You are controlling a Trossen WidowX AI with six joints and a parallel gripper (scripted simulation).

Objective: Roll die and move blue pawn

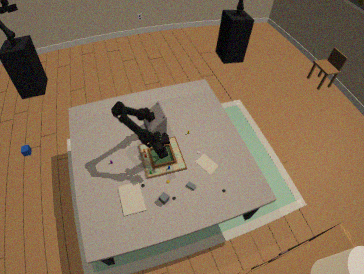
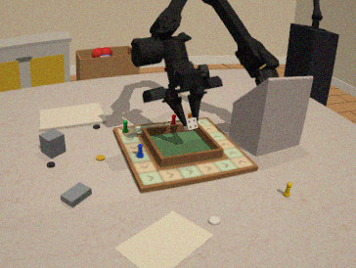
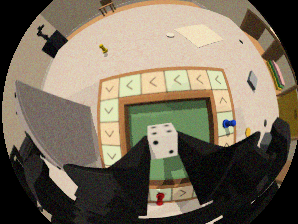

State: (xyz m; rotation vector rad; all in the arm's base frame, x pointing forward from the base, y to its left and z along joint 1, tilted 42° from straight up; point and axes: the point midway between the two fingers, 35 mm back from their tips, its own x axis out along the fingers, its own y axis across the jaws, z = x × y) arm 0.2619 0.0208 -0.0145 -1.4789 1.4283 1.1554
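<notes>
Right now my gripper tip is 120 mm short of the blue pawn, 10 mm to the right of it and 50 mm above it. The rest, counted from my gripper tip: red pawn 130 mm to the right, 50 mm below; green tray 10 mm ahead, 20 mm to the right, 70 mm below; white die right at my gripper tip.
</notes>
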